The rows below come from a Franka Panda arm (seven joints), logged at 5 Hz.
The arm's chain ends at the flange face. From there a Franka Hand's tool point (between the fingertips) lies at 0.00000 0.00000 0.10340 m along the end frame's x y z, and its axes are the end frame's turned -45 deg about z.
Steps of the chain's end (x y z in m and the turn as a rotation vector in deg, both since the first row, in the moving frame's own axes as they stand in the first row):
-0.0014 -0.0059 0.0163 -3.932 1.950 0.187
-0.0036 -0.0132 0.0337 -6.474 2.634 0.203
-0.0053 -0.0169 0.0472 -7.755 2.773 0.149
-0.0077 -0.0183 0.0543 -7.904 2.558 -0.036
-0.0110 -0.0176 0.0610 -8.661 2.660 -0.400
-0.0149 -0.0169 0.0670 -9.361 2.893 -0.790
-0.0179 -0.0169 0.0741 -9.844 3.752 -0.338
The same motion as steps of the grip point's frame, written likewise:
0.0006 0.0023 0.0160 -4.159 -1.401 0.187
0.0019 -0.0003 0.0329 -6.440 -2.715 0.203
0.0018 -0.0023 0.0461 -7.444 -3.523 0.149
0.0007 -0.0051 0.0532 -7.398 -3.780 -0.036
-0.0029 -0.0058 0.0597 -8.005 -4.243 -0.400
-0.0067 -0.0069 0.0655 -8.665 -4.574 -0.790
-0.0084 -0.0073 0.0724 -9.614 -4.308 -0.338

